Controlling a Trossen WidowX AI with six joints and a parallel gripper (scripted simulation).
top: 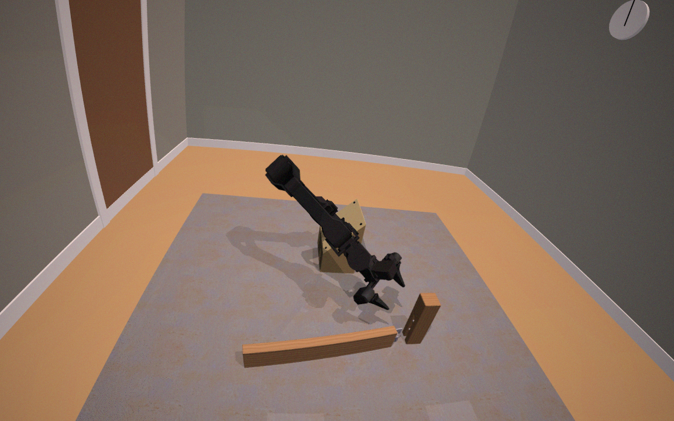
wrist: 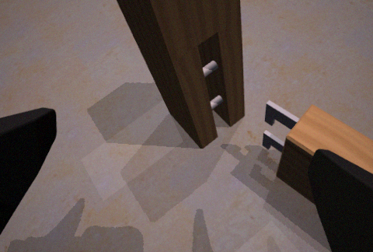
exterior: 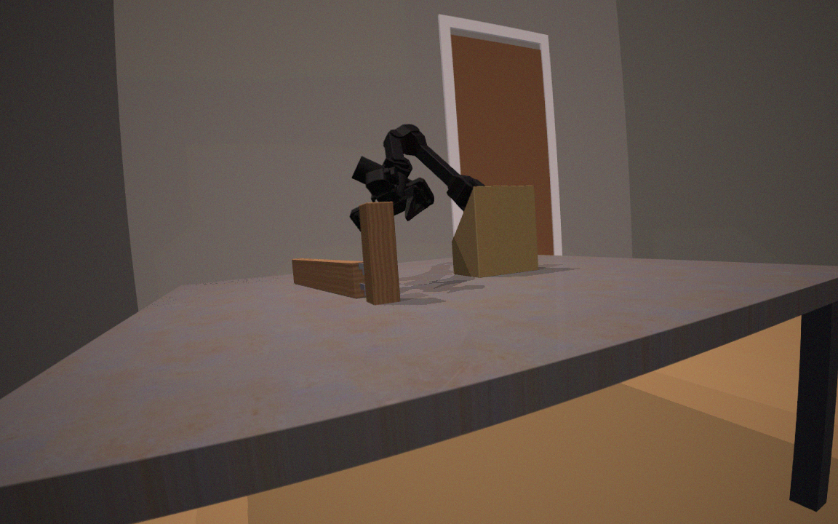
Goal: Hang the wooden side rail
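Now: the headboard post 8 cm to the left of my gripper tip, 4 cm below it and 4 cm ahead of it.
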